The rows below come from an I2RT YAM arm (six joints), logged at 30 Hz.
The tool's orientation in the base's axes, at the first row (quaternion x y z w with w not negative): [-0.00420, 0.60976, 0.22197, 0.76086]
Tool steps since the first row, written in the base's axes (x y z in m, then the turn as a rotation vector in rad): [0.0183, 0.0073, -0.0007, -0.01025, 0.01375, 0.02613]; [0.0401, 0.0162, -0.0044, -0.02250, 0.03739, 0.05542]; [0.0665, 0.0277, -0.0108, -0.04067, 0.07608, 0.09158]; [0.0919, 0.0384, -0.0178, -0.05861, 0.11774, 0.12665]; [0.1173, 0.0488, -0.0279, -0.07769, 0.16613, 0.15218]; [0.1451, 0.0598, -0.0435, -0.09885, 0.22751, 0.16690]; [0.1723, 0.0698, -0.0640, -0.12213, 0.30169, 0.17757]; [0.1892, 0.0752, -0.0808, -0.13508, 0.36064, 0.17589]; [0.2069, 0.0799, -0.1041, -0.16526, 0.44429, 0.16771]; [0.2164, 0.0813, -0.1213, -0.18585, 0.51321, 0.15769]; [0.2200, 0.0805, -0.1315, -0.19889, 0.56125, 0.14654]
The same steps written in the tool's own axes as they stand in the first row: [0.0060, 0.0001, 0.0188, -0.02134, 0.02282, 0.00102]; [0.0158, -0.0003, 0.0405, -0.04264, 0.05607, 0.00373]; [0.0298, -0.0007, 0.0665, -0.06626, 0.10673, 0.00690]; [0.0438, -0.0016, 0.0912, -0.08784, 0.15971, 0.01082]; [0.0607, -0.0036, 0.1150, -0.09849, 0.21662, 0.01310]; [0.0832, -0.0073, 0.1398, -0.09510, 0.28309, 0.01429]; [0.1099, -0.0131, 0.1625, -0.08401, 0.36076, 0.01602]; [0.1300, -0.0184, 0.1753, -0.06489, 0.41790, 0.01993]; [0.1560, -0.0264, 0.1870, -0.03422, 0.50149, 0.01307]; [0.1740, -0.0330, 0.1918, -0.00523, 0.56803, 0.01053]; [0.1838, -0.0376, 0.1923, 0.01906, 0.61285, 0.00891]
